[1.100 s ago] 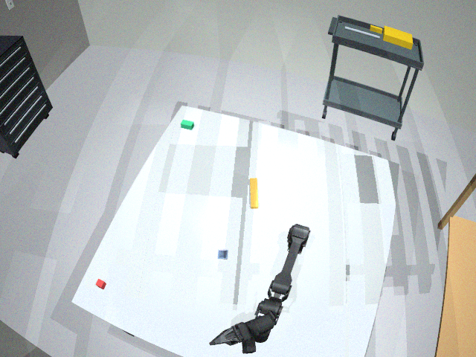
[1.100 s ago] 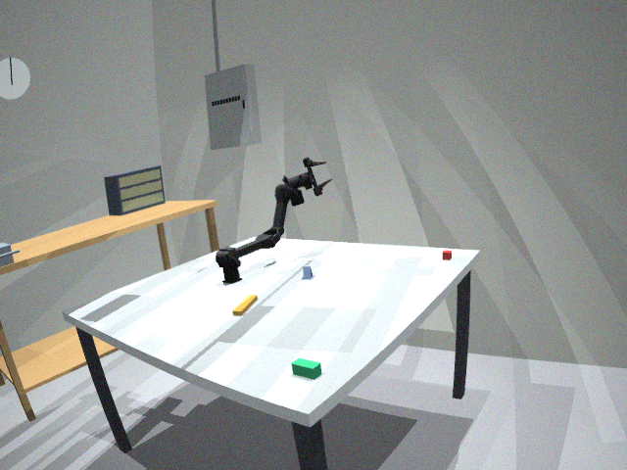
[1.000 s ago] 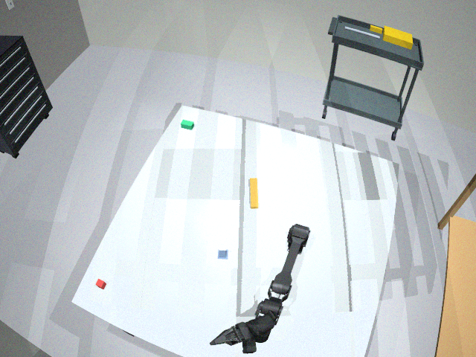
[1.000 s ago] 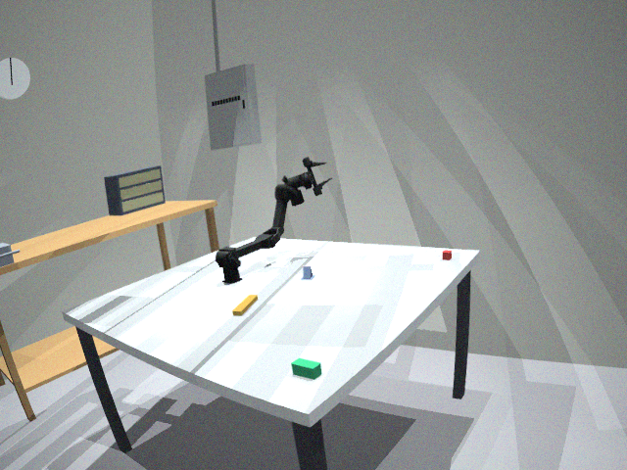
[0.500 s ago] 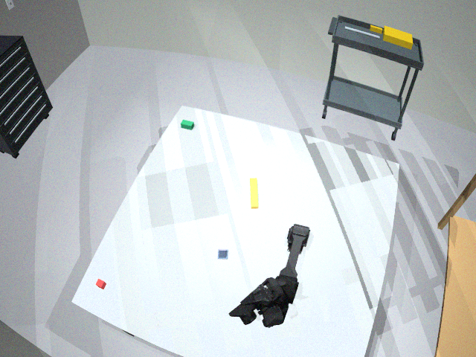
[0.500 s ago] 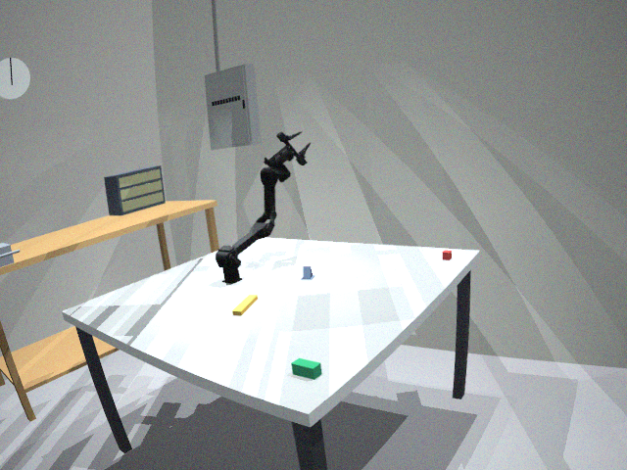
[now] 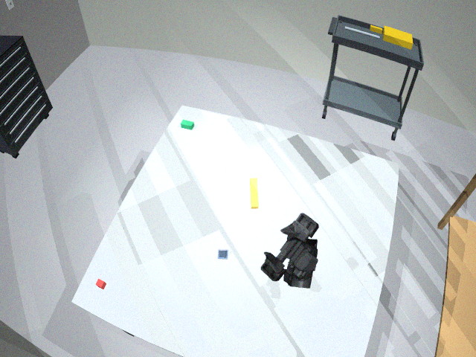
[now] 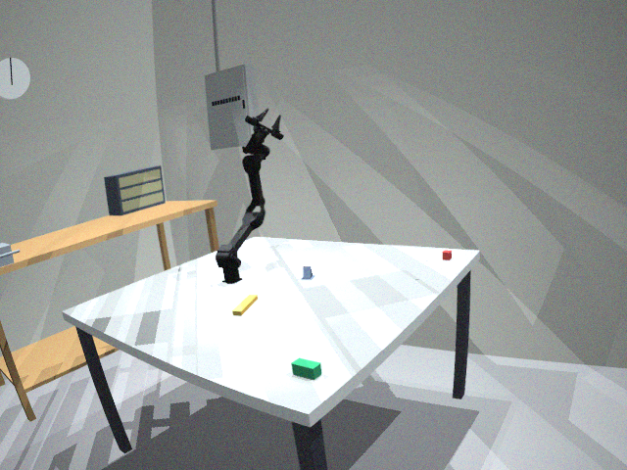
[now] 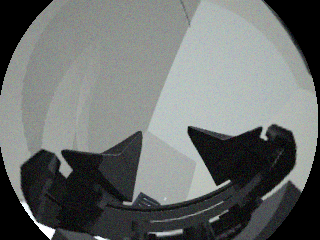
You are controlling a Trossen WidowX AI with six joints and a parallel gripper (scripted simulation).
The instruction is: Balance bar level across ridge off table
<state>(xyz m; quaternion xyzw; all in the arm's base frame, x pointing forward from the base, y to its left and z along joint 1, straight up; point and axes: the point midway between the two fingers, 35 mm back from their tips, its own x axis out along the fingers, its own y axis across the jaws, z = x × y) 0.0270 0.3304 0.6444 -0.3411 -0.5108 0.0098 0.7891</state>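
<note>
Right now my gripper tip is 660 mm above the yellow bar, 550 mm to the left of it and 220 mm short of it. Also, from my gripper tip: green block: 840 mm to the right, 700 mm ahead, 660 mm below; then red block: 700 mm ahead, 660 mm below, 160 mm to the left.
</note>
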